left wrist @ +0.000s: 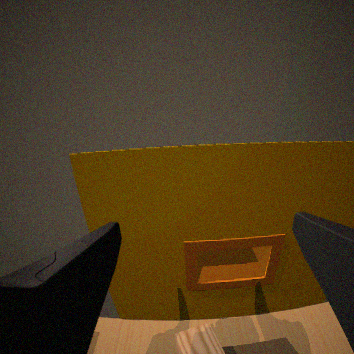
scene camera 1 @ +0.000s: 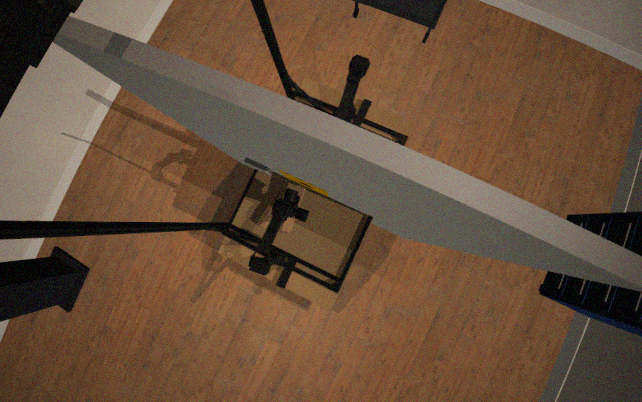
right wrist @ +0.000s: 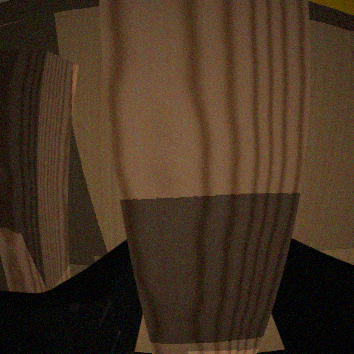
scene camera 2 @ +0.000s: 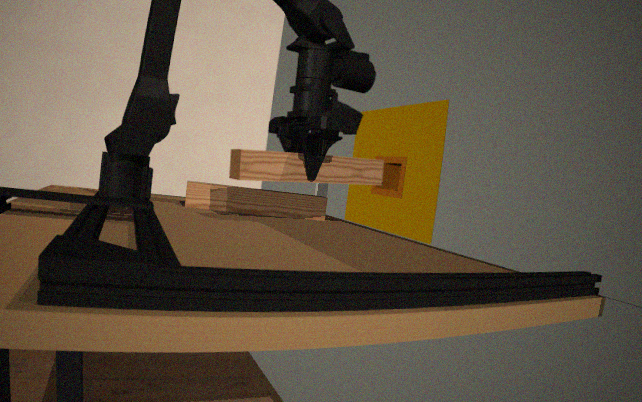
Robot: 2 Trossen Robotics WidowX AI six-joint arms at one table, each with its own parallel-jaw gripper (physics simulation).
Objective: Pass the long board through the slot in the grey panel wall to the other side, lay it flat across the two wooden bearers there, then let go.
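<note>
The long board is held about level above the table. Its right end in scene camera 2 overlaps the slot's orange rim; whether it enters cannot be told. My right gripper is shut on the board, with shadow across the wood near the fingers. My left gripper is open and empty, facing the other side of the grey panel wall. There the slot's orange rim shows with no board end visible. Striped wood, perhaps a bearer, shows at the bottom edge.
A second wooden block lies on the table beside the held board. A yellow plate surrounds the slot on each side. A black rail runs along the near table edge. Black poles and a dark cart stand around.
</note>
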